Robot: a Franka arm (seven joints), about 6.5 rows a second.
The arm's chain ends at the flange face. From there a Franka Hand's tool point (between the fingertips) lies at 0.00 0.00 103.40 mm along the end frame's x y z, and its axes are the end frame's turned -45 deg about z.
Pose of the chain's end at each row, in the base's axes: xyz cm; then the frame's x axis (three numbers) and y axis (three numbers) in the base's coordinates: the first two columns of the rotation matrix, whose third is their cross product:
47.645 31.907 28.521 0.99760 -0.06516 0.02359 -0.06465 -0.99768 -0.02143
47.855 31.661 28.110 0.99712 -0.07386 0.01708 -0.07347 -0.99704 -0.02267
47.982 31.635 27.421 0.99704 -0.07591 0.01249 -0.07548 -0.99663 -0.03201
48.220 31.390 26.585 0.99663 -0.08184 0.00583 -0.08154 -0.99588 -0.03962
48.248 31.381 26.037 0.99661 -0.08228 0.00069 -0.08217 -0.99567 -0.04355
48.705 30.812 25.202 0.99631 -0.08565 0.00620 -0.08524 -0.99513 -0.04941
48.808 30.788 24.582 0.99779 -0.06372 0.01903 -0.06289 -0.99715 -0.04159
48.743 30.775 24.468 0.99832 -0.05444 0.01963 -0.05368 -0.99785 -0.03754
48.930 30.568 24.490 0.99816 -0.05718 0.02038 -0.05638 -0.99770 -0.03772
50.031 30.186 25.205 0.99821 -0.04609 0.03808 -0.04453 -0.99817 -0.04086
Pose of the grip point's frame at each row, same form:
47.903 32.112 18.186 0.75112 0.65939 0.03183 0.65970 -0.75154 0.00153
48.048 31.882 17.774 0.75702 0.65279 0.02811 0.65312 -0.75724 -0.00395
48.136 31.955 17.087 0.75839 0.65105 0.03147 0.65164 -0.75840 -0.01380
48.314 31.793 16.253 0.76238 0.64632 0.03214 0.64707 -0.76206 -0.02389
48.292 31.829 15.707 0.76281 0.64586 0.03128 0.64661 -0.76223 -0.03031
48.813 31.316 14.875 0.76477 0.64310 0.03932 0.64422 -0.76423 -0.03055
49.032 31.205 14.253 0.75001 0.66003 0.04286 0.66107 -0.75015 -0.01595
48.967 31.152 14.137 0.74388 0.66709 0.04043 0.66796 -0.74408 -0.01266
49.163 30.945 14.159 0.74567 0.66505 0.04108 0.66594 -0.74591 -0.01226
50.443 30.590 14.881 0.73733 0.67322 0.05582 0.67435 -0.73840 -0.00197

